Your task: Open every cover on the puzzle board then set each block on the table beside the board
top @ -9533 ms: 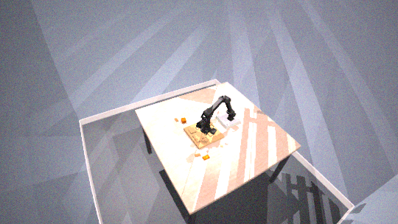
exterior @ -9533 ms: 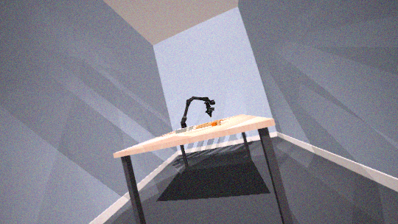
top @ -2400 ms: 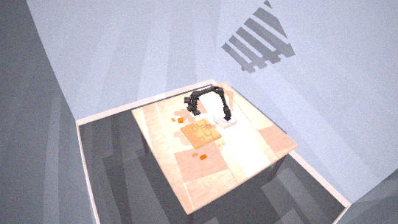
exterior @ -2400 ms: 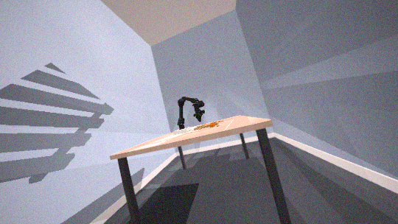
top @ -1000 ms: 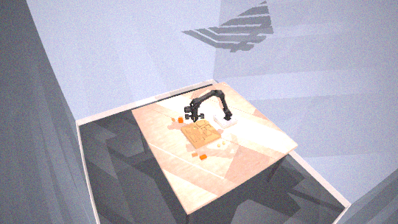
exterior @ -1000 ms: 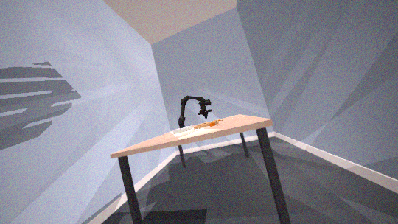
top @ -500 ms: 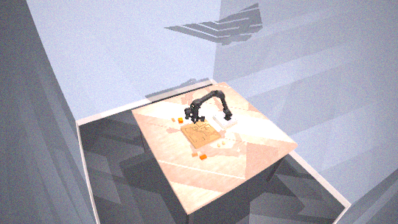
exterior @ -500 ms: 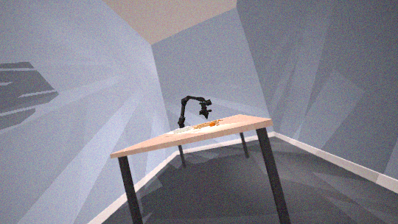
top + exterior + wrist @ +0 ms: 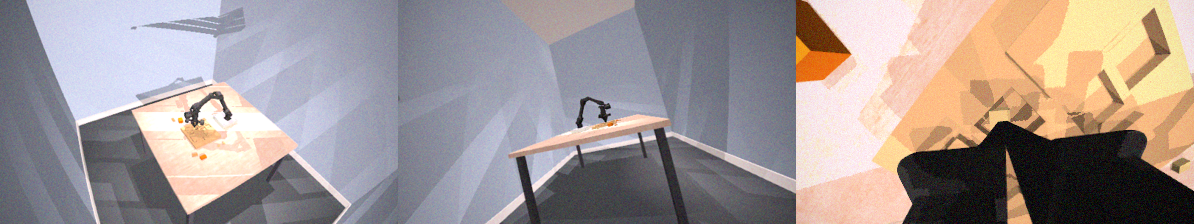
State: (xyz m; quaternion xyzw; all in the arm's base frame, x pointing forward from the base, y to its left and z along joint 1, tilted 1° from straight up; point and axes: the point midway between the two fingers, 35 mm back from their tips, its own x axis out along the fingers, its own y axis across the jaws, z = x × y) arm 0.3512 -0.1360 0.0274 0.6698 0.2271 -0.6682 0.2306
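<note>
Now: the tan puzzle board 6 cm to the left of my gripper tip, 1 cm below it and 1 cm behind it. The rest, counted from my gripper tip: orange bit: 31 cm to the left, 17 cm ahead, 3 cm below.
</note>
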